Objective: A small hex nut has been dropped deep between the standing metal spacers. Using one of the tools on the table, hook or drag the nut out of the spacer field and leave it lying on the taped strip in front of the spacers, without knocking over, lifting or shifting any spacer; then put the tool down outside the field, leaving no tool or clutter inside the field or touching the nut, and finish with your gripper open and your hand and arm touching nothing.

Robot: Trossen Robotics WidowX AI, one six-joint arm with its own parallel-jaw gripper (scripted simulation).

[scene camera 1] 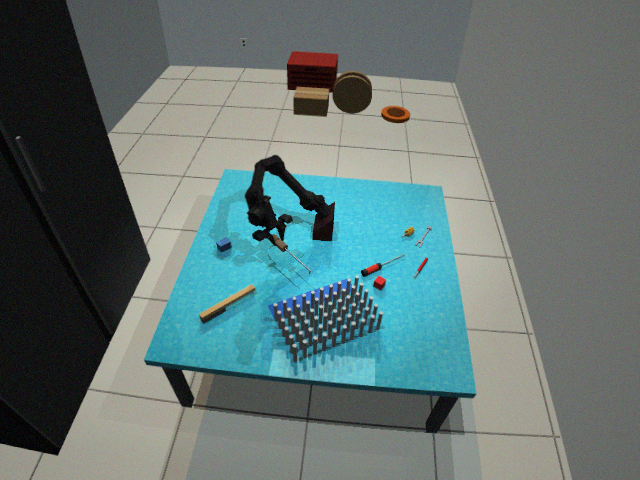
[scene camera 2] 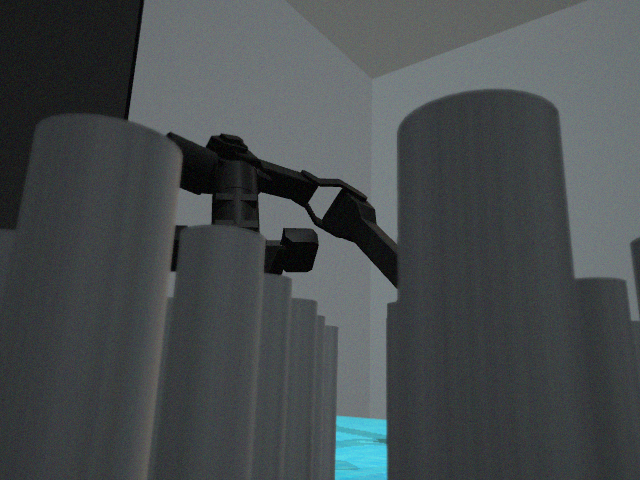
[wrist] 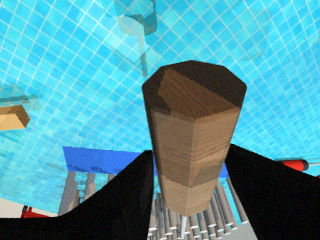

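Observation:
Wrist view: my gripper (wrist: 188, 154), blue taped strip (wrist: 78, 159), both visible.

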